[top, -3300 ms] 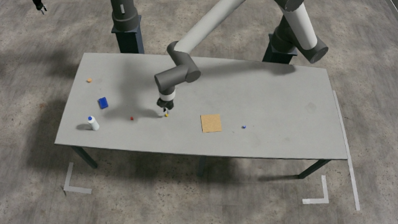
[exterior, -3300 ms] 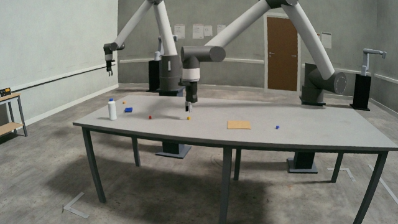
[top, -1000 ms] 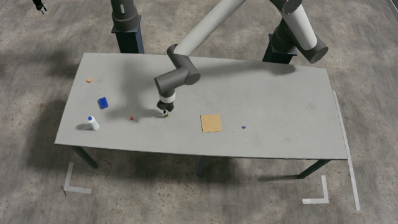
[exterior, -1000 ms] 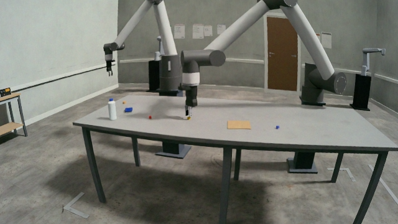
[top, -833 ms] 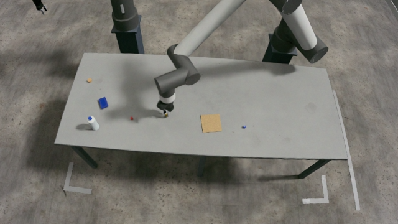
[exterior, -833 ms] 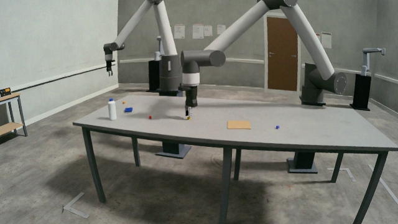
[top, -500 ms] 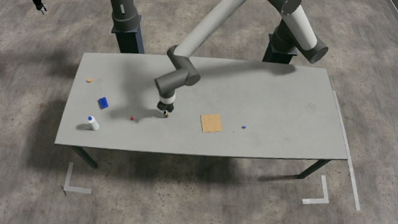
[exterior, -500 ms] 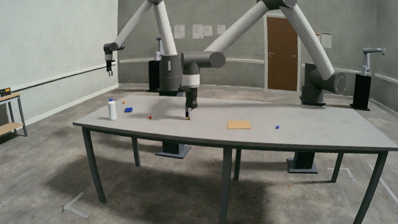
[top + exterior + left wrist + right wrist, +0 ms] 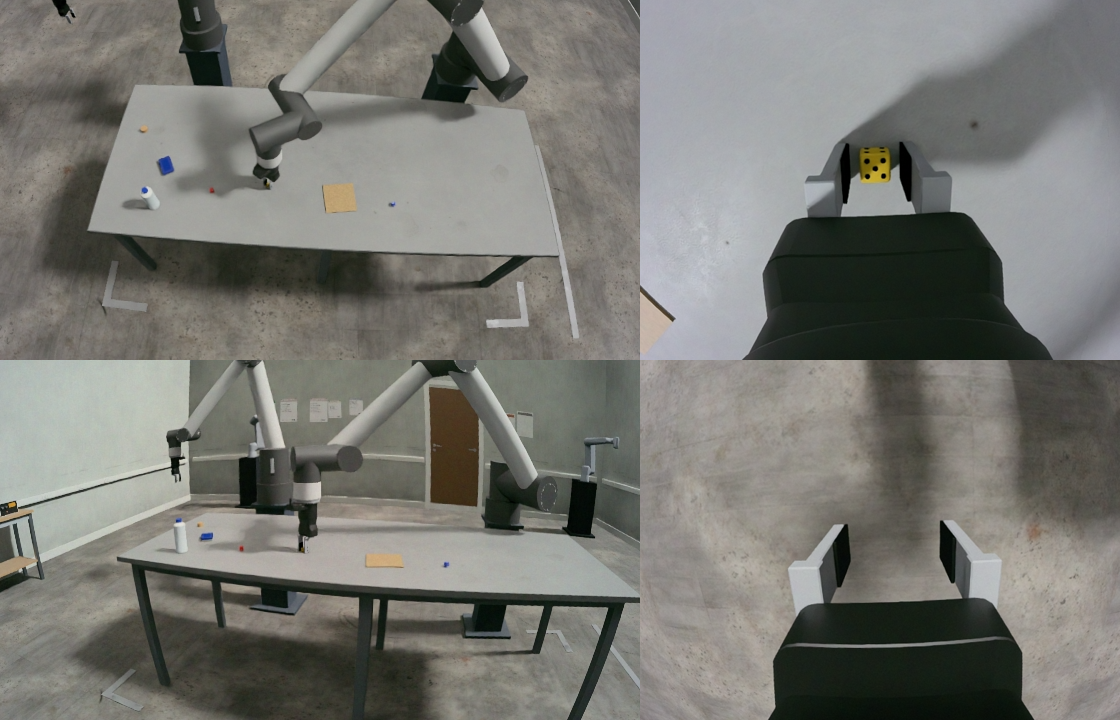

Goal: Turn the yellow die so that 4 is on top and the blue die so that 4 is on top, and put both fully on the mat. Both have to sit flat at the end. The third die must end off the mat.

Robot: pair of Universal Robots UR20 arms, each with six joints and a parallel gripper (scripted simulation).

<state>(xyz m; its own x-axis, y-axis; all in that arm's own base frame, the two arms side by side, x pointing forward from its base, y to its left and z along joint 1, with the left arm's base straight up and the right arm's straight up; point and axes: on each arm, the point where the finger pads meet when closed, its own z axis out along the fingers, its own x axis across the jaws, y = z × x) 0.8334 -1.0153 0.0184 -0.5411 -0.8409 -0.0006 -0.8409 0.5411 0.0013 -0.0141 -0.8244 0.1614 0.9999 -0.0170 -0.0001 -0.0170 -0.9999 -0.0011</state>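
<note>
Now: the yellow die 10 mm below my left hand. From my left hand the other things lie so: red die 250 mm to the right, 70 mm ahead, 10 mm below; blue block 510 mm to the right, 20 mm behind, 10 mm below; tan mat 330 mm to the left, 20 mm below, 10 mm ahead.
</note>
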